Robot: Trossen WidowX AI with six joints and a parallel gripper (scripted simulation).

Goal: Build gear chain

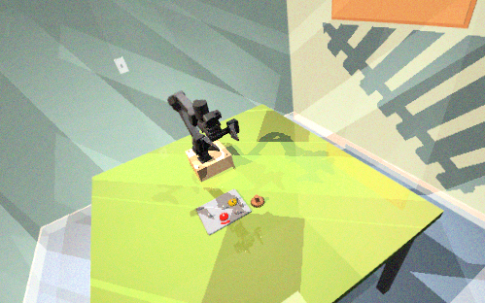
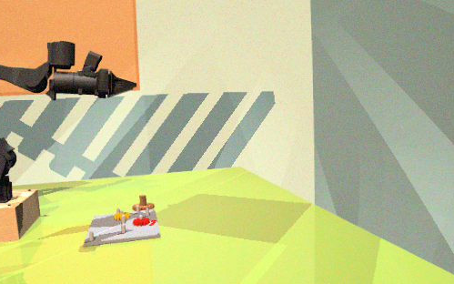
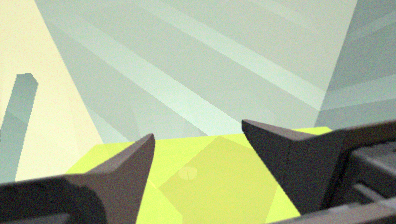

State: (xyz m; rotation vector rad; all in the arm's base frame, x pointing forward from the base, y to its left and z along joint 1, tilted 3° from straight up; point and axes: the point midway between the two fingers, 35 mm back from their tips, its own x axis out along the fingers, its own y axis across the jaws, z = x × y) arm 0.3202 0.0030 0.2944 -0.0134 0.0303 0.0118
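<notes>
Right now my gripper tip is 340 mm above the orange gear, 60 mm to the right of it and 10 mm short of it. Also, from my gripper tip: red gear 340 mm below, 110 mm to the right, 20 mm behind; yellow gear 340 mm below, 60 mm behind, 30 mm to the right; red arrow 350 mm below, 110 mm to the right, 10 mm ahead.
</notes>
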